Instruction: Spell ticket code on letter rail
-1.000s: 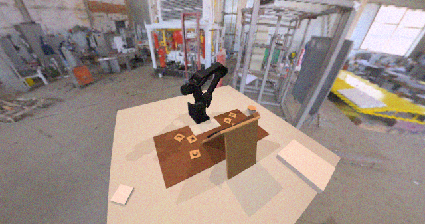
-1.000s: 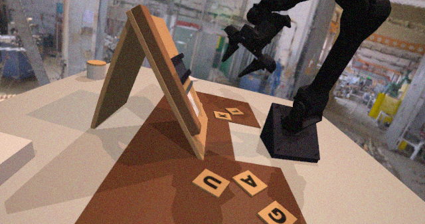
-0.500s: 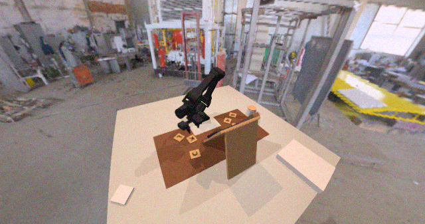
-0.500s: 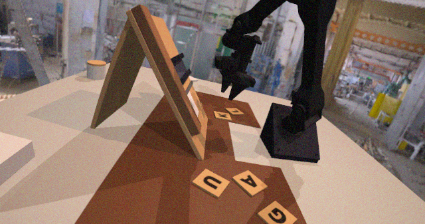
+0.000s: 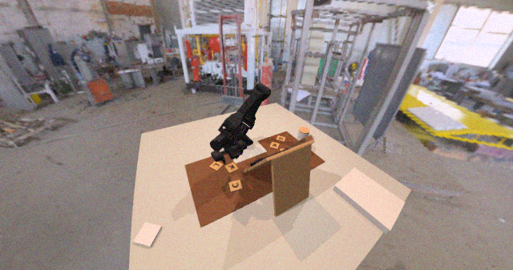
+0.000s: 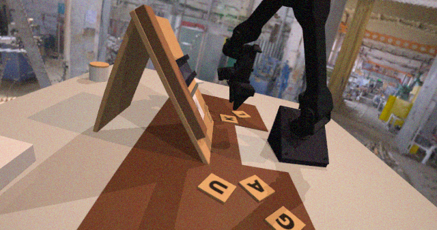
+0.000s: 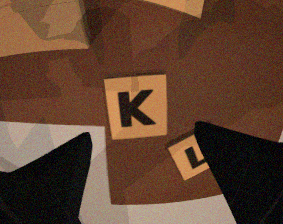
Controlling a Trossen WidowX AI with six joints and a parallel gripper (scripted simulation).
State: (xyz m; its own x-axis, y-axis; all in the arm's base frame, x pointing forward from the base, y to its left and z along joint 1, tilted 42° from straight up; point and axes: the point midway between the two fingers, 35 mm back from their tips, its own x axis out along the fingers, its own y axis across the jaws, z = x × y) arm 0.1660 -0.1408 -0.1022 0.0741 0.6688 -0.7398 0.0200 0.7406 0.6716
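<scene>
The brown mat lies 30 mm ahead of my gripper tip, 140 mm to the left of it and 50 mm below it. Also, from my gripper tip: white ticket (140 mm ahead, 150 mm to the left, 30 mm above); letter tile (90 mm ahead, 350 mm to the left, 50 mm below); white pad (110 mm ahead, 460 mm to the right, 50 mm below).
</scene>
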